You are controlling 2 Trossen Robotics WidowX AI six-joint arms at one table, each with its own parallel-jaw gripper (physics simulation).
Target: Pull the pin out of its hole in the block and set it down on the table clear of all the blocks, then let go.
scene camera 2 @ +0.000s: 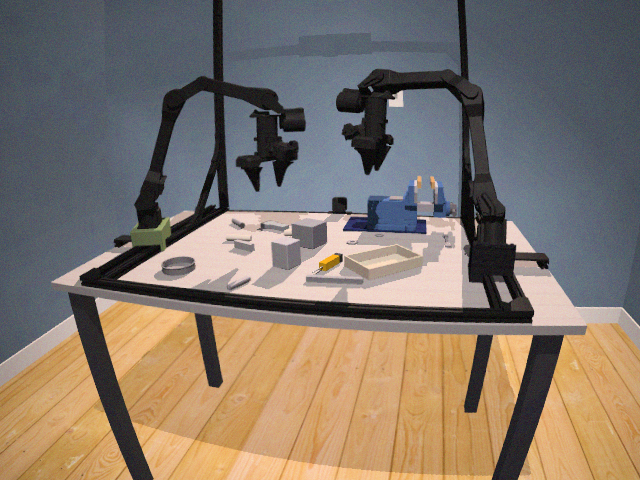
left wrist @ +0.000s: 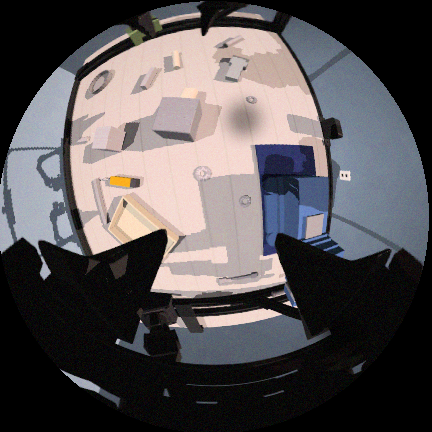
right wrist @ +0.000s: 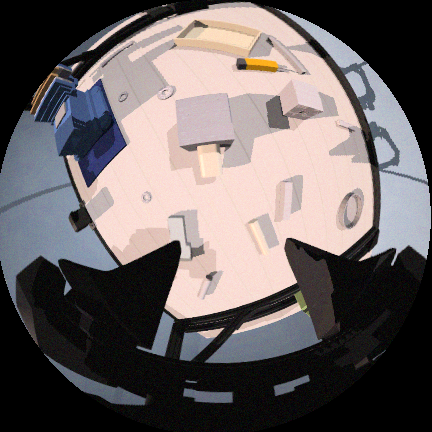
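Where they show: left gripper, fingertip midpoint: (scene camera 2: pixel 372 172) (left wrist: pixel 222 237); right gripper, fingertip midpoint: (scene camera 2: pixel 268 188) (left wrist: pixel 176 34) (right wrist: pixel 234 245); left arm's base, link origin: (scene camera 2: pixel 492 246) (left wrist: pixel 156 318); right arm's base, link origin: (scene camera 2: pixel 150 224).
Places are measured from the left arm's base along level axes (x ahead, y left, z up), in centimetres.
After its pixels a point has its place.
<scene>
The cream pin (scene camera 2: pixel 287 233) @[x 53.6, y -14.1, z -4.5 cm] (left wrist: pixel 190 93) @[x 52.7, y -16.2, z -3.7 cm] (right wrist: pixel 209 161) @[x 52.6, y -15.4, z -3.7 cm] sticks out sideways from the larger grey block (scene camera 2: pixel 310 233) @[x 45.5, y -9.6, z -2.7 cm] (left wrist: pixel 177 119) @[x 45.7, y -14.2, z -0.9 cm] (right wrist: pixel 205 119) @[x 47.7, y -13.6, z -0.9 cm]; its inner end is hidden in the block. A smaller grey block (scene camera 2: pixel 286 253) @[x 46.2, y 5.7, z -2.9 cm] (left wrist: pixel 108 138) @[x 46.4, y 0.5, z -1.4 cm] (right wrist: pixel 301 100) @[x 48.4, y 0.6, z -0.9 cm] stands apart, towards the front of the table in the scene view. My left gripper (scene camera 2: pixel 372 171) @[x 31.3, y -19.5, z 11.9 cm] (left wrist: pixel 222 237) @[x 31.3, y -19.5, z 11.9 cm] is open and empty, high above the table, to the right of the larger block in the scene view. My right gripper (scene camera 2: pixel 268 187) @[x 59.3, y -15.7, z 7.4 cm] (right wrist: pixel 234 245) @[x 59.3, y -15.7, z 7.4 cm] is open and empty, high above the table, to the left of that block in the scene view.
A blue vise (scene camera 2: pixel 391 212) @[x 27.9, y -32.8, z -1.9 cm] (left wrist: pixel 295 200) @[x 31.3, y -32.6, z 0.4 cm] stands at the back right of the scene view. A cream tray (scene camera 2: pixel 392 269) @[x 22.5, y 3.1, z -5.8 cm] and a yellow-handled tool (scene camera 2: pixel 329 262) @[x 37.0, y 2.9, z -5.4 cm] (right wrist: pixel 259 65) @[x 38.2, y 0.4, z -5.4 cm] lie near the front. Loose grey and cream parts and a grey ring lie to the left.
</scene>
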